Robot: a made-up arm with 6 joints.
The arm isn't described. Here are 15 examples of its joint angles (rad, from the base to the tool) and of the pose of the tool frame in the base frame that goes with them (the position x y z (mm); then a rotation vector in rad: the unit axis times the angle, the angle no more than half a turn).
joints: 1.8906 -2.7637 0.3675 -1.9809 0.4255 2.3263
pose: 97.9 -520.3 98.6 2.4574 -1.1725 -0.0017
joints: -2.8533 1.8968 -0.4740 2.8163 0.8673 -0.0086
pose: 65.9 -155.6 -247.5 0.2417 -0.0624 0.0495
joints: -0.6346 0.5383 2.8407 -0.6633 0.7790 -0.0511
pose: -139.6 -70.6 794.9 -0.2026 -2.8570 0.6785
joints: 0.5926 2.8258 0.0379 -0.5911 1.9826 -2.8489
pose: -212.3 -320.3 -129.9 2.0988 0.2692 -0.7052
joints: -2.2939 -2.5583 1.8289 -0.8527 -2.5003 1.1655
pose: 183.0 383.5 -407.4 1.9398 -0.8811 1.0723
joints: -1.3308 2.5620 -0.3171 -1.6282 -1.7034 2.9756
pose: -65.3 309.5 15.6 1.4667 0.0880 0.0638
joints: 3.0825 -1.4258 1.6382 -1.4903 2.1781 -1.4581
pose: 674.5 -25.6 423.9 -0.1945 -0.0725 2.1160
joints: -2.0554 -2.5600 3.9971 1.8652 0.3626 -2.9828
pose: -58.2 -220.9 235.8 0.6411 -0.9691 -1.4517
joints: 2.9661 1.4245 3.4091 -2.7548 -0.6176 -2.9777
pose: -175.6 -135.5 634.7 2.5295 -0.6945 0.6365
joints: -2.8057 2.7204 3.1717 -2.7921 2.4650 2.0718
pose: -436.4 -328.7 68.7 -1.6078 0.3477 1.3425
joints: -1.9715 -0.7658 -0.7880 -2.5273 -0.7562 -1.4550
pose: 38.1 -281.4 254.7 -2.2092 1.6209 -1.2638
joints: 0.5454 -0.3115 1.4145 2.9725 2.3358 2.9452
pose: -241.5 57.8 846.7 -0.0587 0.6387 0.6204
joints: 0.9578 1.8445 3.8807 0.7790 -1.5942 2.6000
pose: 74.2 -113.7 433.0 -2.2189 -0.3059 -0.2717
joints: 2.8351 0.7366 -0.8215 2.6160 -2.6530 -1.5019
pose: -304.9 -64.3 -56.4 0.1672 -1.6618 0.8887
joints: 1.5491 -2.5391 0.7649 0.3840 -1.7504 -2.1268
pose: 152.1 -565.5 -175.4 -2.1719 -0.4747 -1.4640
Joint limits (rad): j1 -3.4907..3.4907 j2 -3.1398..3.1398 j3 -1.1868..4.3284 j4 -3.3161..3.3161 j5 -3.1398..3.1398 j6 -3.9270..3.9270
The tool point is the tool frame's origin. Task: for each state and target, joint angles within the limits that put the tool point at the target. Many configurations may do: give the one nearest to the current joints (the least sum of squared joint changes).
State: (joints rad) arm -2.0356 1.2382 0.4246 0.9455 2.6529 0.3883
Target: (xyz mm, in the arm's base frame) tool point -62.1 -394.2 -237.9
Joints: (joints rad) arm -1.5095 1.4805 -0.1538 1.0631 2.6529 0.3883
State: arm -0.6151 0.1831 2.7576 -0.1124 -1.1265 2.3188
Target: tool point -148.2 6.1 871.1
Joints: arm -0.9628 0.1132 2.2517 -0.8409 -1.1265 2.3188
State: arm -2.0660 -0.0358 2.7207 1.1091 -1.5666 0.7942
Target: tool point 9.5 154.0 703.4
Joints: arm -2.0668 0.7403 2.7069 1.1956 -1.5666 0.7942
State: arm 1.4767 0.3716 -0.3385 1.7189 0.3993 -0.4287
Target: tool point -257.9 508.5 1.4
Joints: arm 1.9625 1.0312 -0.0855 1.8232 0.3993 -0.4287
